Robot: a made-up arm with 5 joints.
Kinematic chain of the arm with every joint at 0, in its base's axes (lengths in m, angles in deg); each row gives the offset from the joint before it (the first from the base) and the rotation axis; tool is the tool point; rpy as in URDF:
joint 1: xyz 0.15 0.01 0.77 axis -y
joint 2: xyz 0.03 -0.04 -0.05 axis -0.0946 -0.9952 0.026
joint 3: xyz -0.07 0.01 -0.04 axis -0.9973 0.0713 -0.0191
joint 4: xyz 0.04 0.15 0 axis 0.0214 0.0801 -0.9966
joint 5: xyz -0.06 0.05 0 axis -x
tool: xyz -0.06 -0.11 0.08 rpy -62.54 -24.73 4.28
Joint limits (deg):
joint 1: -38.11..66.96
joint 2: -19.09..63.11
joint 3: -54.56..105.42
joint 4: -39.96..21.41
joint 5: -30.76..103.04
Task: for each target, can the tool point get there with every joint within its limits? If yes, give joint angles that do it. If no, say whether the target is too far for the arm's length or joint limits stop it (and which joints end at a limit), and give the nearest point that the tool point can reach.
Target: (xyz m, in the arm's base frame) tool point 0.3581 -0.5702 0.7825
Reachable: no: too far | nearest point 0.2400 -0.0756 0.6787 | short by 0.519 m
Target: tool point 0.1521 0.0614 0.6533
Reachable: yes | joints 46.48 8.10 41.08 -21.92 -3.45
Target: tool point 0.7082 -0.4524 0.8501
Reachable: no: too far | nearest point 0.6000 -0.0506 0.8346 | short by 0.416 m
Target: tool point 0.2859 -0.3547 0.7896
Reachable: no: joint limits stop it (at a limit: joint 1, joint 2, joint 3, joint 4) | nearest point 0.2445 -0.0713 0.6912 | short by 0.303 m
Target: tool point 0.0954 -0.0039 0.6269
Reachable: yes | joints 22.58 52.59 -23.56 -23.76 10.93
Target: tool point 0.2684 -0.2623 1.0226
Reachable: no: joint limits stop it (at a limit: joint 1, joint 2, joint 3) | nearest point 0.1768 -0.0431 0.9403 | short by 0.251 m
